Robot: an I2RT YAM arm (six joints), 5 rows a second.
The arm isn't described. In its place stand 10 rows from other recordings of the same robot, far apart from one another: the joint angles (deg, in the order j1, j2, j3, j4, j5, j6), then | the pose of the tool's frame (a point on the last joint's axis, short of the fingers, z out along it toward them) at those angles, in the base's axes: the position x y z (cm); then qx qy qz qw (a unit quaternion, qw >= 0).
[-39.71 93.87 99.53 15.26 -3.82 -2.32] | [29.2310, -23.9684, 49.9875, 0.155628, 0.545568, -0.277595, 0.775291]
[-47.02 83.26 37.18 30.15 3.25 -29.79] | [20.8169, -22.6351, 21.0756, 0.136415, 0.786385, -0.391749, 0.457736]
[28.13 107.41 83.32 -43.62 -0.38 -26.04] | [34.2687, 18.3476, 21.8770, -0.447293, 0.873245, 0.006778, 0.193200]
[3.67 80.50 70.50 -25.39 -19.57 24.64] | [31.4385, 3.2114, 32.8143, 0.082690, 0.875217, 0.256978, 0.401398]
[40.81 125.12 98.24 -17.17 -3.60 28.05] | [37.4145, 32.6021, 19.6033, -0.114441, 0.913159, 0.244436, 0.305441]
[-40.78 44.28 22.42 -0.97 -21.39 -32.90] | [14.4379, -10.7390, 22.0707, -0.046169, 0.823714, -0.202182, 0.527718]
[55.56 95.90 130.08 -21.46 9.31 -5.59] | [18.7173, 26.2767, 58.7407, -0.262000, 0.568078, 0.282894, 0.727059]
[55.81 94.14 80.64 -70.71 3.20 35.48] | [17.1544, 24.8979, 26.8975, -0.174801, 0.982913, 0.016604, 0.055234]
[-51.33 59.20 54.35 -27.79 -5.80 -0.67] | [14.4117, -17.4323, 32.0323, 0.352915, 0.802340, -0.170219, 0.450252]
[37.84 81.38 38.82 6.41 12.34 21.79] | [23.3141, 17.1470, 18.8838, -0.075559, 0.884549, 0.140696, 0.438256]
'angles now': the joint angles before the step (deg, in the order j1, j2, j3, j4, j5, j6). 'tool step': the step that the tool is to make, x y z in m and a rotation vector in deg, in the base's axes. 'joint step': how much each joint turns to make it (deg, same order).
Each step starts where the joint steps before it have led.
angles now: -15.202, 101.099, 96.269, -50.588, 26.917, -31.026
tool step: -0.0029, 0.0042, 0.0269, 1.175, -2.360, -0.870
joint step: 0.445, -0.004, 6.049, -5.116, -0.674, 2.324
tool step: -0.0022, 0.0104, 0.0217, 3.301, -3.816, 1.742
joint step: 1.145, -0.514, 4.202, -2.722, -3.679, 2.174
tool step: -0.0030, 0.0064, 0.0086, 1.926, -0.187, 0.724
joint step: 0.724, 0.002, 2.360, -3.081, -1.528, 1.247
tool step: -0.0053, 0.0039, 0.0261, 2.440, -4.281, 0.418
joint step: 0.158, -0.013, 5.775, -2.816, -2.774, 1.972
